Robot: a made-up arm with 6 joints. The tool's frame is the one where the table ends. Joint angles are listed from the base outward.
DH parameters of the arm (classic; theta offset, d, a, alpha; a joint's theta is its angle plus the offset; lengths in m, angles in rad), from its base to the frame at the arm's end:
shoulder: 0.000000 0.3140 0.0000 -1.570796
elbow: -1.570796 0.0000 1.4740 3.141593
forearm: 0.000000 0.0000 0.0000 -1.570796
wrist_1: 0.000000 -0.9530 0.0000 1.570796
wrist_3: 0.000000 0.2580 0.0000 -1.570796
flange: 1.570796 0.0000 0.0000 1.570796
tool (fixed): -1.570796 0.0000 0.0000 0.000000
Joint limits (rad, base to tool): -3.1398..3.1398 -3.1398..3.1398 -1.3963..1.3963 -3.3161..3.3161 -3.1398..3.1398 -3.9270..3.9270
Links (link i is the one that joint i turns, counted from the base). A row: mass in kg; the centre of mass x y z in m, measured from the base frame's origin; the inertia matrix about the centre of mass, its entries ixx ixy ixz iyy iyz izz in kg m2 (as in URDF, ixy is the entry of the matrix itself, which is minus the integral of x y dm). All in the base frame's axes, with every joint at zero. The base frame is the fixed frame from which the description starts. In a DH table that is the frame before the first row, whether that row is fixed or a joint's. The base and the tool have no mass.
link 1: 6.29; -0.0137 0.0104 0.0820; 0.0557 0 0 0.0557 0 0.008
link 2: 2.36; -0.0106 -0.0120 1.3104; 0.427 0 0 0.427 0 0.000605
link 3: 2.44; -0.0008 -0.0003 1.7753; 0.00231 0 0 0.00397 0 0.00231
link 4: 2.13; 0.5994 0.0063 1.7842; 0.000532 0 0 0.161 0 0.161
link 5: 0.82; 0.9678 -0.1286 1.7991; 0.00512 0 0 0.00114 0 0.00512
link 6: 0.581; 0.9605 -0.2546 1.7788; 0.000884 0 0 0.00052 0 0.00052
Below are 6 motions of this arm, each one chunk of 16 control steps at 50 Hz.
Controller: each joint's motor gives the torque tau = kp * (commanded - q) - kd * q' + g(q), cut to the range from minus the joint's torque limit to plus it. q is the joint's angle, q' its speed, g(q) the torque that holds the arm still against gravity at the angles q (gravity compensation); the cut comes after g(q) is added. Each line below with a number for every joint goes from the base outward.
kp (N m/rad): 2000 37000 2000 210 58 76
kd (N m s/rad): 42 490 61 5.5 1.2 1.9
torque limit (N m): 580 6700 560 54 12 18
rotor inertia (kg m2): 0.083 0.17 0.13 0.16 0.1 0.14
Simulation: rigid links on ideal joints. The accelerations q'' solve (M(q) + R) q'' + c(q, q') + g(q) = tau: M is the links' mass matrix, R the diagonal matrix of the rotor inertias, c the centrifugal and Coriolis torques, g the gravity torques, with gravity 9.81 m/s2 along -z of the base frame. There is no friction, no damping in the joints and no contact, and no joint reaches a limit. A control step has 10 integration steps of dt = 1/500 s. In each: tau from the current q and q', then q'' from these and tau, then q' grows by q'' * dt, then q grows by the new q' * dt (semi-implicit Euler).
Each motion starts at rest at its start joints. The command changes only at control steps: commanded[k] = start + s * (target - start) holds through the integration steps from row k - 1 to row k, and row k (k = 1, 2, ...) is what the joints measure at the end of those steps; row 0 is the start. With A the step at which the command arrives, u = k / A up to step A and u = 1 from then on. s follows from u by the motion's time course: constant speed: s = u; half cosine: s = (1 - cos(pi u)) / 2; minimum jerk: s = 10 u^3 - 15 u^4 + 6 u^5; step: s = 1 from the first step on.
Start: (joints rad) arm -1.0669 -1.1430 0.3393 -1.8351 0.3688 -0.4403
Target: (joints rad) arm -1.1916 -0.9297 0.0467 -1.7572 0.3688 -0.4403
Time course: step
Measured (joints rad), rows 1 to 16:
1: -1.0714 -1.0705 0.3876 -1.8315 0.3765 -0.4425
2: -1.0851 -0.9524 0.4220 -1.8216 0.3825 -0.4461
3: -1.1101 -0.8848 0.3158 -1.8084 0.3728 -0.4482
4: -1.1454 -0.8735 0.1308 -1.7878 0.3527 -0.4468
5: -1.1843 -0.8931 -0.0239 -1.7603 0.3351 -0.4423
6: -1.2192 -0.9196 -0.1007 -1.7346 0.3287 -0.4366
7: -1.2460 -0.9357 -0.1025 -1.7202 0.3350 -0.4316
8: -1.2631 -0.9377 -0.0582 -1.7211 0.3495 -0.4289
9: -1.2704 -0.9326 -0.0013 -1.7344 0.3656 -0.4288
10: -1.2685 -0.9286 0.0440 -1.7533 0.3780 -0.4309
11: -1.2587 -0.9285 0.0689 -1.7707 0.3843 -0.4343
12: -1.2431 -0.9307 0.0767 -1.7814 0.3849 -0.4382
13: -1.2241 -0.9323 0.0742 -1.7836 0.3814 -0.4417
14: -1.2039 -0.9322 0.0671 -1.7783 0.3759 -0.4442
15: -1.1846 -0.9308 0.0587 -1.7687 0.3703 -0.4455
16: -1.1680 -0.9294 0.0508 -1.7582 0.3657 -0.4455

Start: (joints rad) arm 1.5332 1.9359 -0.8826 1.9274 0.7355 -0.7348
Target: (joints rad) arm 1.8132 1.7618 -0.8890 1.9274 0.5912 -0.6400
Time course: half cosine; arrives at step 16
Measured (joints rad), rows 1 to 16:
1: 1.5333 1.9351 -0.8825 1.9274 0.7352 -0.7347
2: 1.5341 1.9318 -0.8820 1.9271 0.7339 -0.7341
3: 1.5362 1.9246 -0.8813 1.9263 0.7308 -0.7325
4: 1.5407 1.9138 -0.8807 1.9249 0.7253 -0.7295
5: 1.5485 1.9003 -0.8805 1.9229 0.7170 -0.7247
6: 1.5604 1.8849 -0.8809 1.9207 0.7060 -0.7180
7: 1.5770 1.8683 -0.8816 1.9186 0.6925 -0.7096
8: 1.5987 1.8511 -0.8825 1.9169 0.6769 -0.6996
9: 1.6253 1.8337 -0.8835 1.9159 0.6602 -0.6887
10: 1.6562 1.8168 -0.8844 1.9158 0.6432 -0.6774
11: 1.6907 1.8011 -0.8854 1.9166 0.6269 -0.6664
12: 1.7275 1.7873 -0.8863 1.9183 0.6123 -0.6562
13: 1.7651 1.7759 -0.8871 1.9210 0.6000 -0.6475
14: 1.8018 1.7673 -0.8880 1.9245 0.5907 -0.6405
15: 1.8359 1.7618 -0.8889 1.9287 0.5846 -0.6356
16: 1.8655 1.7597 -0.8897 1.9333 0.5820 -0.6328

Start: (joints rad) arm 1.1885 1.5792 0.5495 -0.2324 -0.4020 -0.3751
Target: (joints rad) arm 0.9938 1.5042 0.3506 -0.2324 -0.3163 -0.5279
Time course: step
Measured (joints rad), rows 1 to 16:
1: 1.1848 1.5446 0.4698 -0.2181 -0.3886 -0.3926
2: 1.1734 1.5014 0.3874 -0.2253 -0.3647 -0.4314
3: 1.1547 1.4834 0.3622 -0.2453 -0.3392 -0.4786
4: 1.1301 1.4878 0.3692 -0.2519 -0.3148 -0.5238
5: 1.1012 1.4994 0.3762 -0.2410 -0.2946 -0.5594
6: 1.0693 1.5075 0.3707 -0.2257 -0.2820 -0.5809
7: 1.0354 1.5095 0.3578 -0.2191 -0.2788 -0.5875
8: 1.0010 1.5078 0.3469 -0.2236 -0.2846 -0.5811
9: 0.9676 1.5055 0.3428 -0.2331 -0.2962 -0.5661
10: 0.9367 1.5040 0.3445 -0.2401 -0.3099 -0.5473
11: 0.9096 1.5035 0.3486 -0.2406 -0.3218 -0.5293
12: 0.8871 1.5035 0.3523 -0.2354 -0.3297 -0.5152
13: 0.8701 1.5037 0.3542 -0.2280 -0.3326 -0.5068
14: 0.8589 1.5039 0.3543 -0.2220 -0.3310 -0.5042
15: 0.8537 1.5040 0.3533 -0.2194 -0.3263 -0.5066
16: 0.8544 1.5041 0.3518 -0.2201 -0.3202 -0.5122

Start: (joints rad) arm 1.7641 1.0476 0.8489 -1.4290 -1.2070 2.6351
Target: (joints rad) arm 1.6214 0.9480 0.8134 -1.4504 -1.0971 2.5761
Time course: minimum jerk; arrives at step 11
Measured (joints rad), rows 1 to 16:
1: 1.7641 1.0473 0.8484 -1.4291 -1.2069 2.6351
2: 1.7639 1.0454 0.8453 -1.4296 -1.2061 2.6348
3: 1.7632 1.0399 0.8378 -1.4316 -1.2035 2.6336
4: 1.7614 1.0295 0.8267 -1.4358 -1.1977 2.6307
5: 1.7578 1.0144 0.8157 -1.4426 -1.1878 2.6253
6: 1.7516 0.9963 0.8086 -1.4513 -1.1733 2.6171
7: 1.7422 0.9775 0.8081 -1.4606 -1.1550 2.6065
8: 1.7292 0.9608 0.8146 -1.4687 -1.1345 2.5945
9: 1.7128 0.9484 0.8259 -1.4739 -1.1141 2.5828
10: 1.6934 0.9416 0.8387 -1.4751 -1.0963 2.5730
11: 1.6719 0.9401 0.8483 -1.4718 -1.0834 2.5664
12: 1.6493 0.9419 0.8504 -1.4650 -1.0762 2.5635
13: 1.6267 0.9449 0.8440 -1.4561 -1.0745 2.5640
14: 1.6049 0.9477 0.8321 -1.4472 -1.0772 2.5669
15: 1.5847 0.9496 0.8191 -1.4396 -1.0824 2.5709
16: 1.5668 0.9506 0.8085 -1.4340 -1.0886 2.5749

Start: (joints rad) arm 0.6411 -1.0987 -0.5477 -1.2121 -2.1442 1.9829
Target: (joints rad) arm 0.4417 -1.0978 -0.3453 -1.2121 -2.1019 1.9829
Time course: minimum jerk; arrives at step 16
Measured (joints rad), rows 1 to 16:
1: 0.6411 -1.0987 -0.5476 -1.2121 -2.1442 1.9829
2: 0.6409 -1.0987 -0.5471 -1.2122 -2.1441 1.9829
3: 0.6401 -1.0987 -0.5450 -1.2123 -2.1438 1.9829
4: 0.6380 -1.0986 -0.5402 -1.2126 -2.1431 1.9828
5: 0.6338 -1.0986 -0.5315 -1.2128 -2.1416 1.9828
6: 0.6263 -1.0985 -0.5182 -1.2127 -2.1391 1.9828
7: 0.6149 -1.0983 -0.5001 -1.2122 -2.1354 1.9827
8: 0.5988 -1.0982 -0.4779 -1.2111 -2.1305 1.9827
9: 0.5779 -1.0981 -0.4530 -1.2095 -2.1247 1.9827
10: 0.5526 -1.0981 -0.4269 -1.2077 -2.1182 1.9827
11: 0.5239 -1.0981 -0.4016 -1.2061 -2.1116 1.9828
12: 0.4931 -1.0982 -0.3789 -1.2050 -2.1055 1.9829
13: 0.4621 -1.0983 -0.3601 -1.2049 -2.1004 1.9829
14: 0.4328 -1.0984 -0.3463 -1.2060 -2.0969 1.9830
15: 0.4073 -1.0984 -0.3380 -1.2083 -2.0950 1.9831
16: 0.3873 -1.0983 -0.3347 -1.2115 -2.0948 1.9831

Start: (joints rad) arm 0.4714 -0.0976 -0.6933 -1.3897 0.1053 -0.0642
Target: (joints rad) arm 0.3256 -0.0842 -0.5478 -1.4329 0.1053 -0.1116
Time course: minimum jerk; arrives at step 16
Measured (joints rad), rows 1 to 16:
1: 0.4713 -0.0976 -0.6933 -1.3898 0.1053 -0.0642
2: 0.4704 -0.0975 -0.6928 -1.3903 0.1052 -0.0643
3: 0.4677 -0.0972 -0.6914 -1.3919 0.1050 -0.0646
4: 0.4621 -0.0966 -0.6880 -1.3949 0.1047 -0.0654
5: 0.4531 -0.0956 -0.6817 -1.3990 0.1042 -0.0669
6: 0.4408 -0.0943 -0.6721 -1.4038 0.1036 -0.0696
7: 0.4258 -0.0928 -0.6591 -1.4087 0.1032 -0.0734
8: 0.4091 -0.0912 -0.6431 -1.4133 0.1030 -0.0785
9: 0.3916 -0.0895 -0.6251 -1.4173 0.1031 -0.0847
10: 0.3744 -0.0879 -0.6064 -1.4205 0.1035 -0.0916
11: 0.3586 -0.0865 -0.5883 -1.4229 0.1043 -0.0986
12: 0.3451 -0.0854 -0.5721 -1.4244 0.1052 -0.1053
13: 0.3345 -0.0847 -0.5588 -1.4252 0.1063 -0.1110
14: 0.3273 -0.0842 -0.5491 -1.4255 0.1073 -0.1153
15: 0.3235 -0.0841 -0.5433 -1.4255 0.1081 -0.1180
16: 0.3226 -0.0841 -0.5411 -1.4257 0.1085 -0.1190

